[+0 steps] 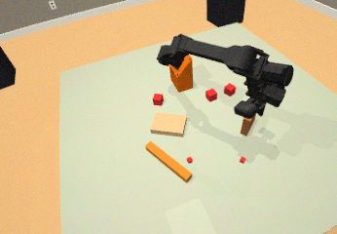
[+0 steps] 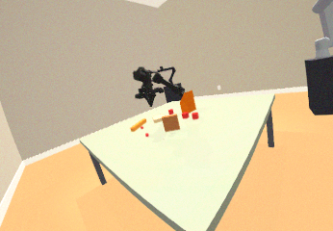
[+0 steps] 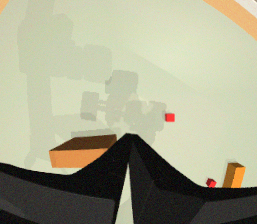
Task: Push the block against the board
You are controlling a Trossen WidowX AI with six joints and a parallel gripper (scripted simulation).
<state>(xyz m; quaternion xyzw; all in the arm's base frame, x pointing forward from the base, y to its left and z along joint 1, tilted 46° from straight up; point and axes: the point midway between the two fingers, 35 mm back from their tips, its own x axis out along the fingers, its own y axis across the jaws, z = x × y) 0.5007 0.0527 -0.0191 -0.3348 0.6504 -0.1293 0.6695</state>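
Now: the brown square block 9 cm behind my gripper tip, 5 cm to the left of it and 14 cm below it. From my gripper tip the other things lie so: long orange board (11 cm behind, 32 cm to the right, 18 cm below); then pale tan flat block (27 cm behind, 24 cm to the right, 18 cm below).
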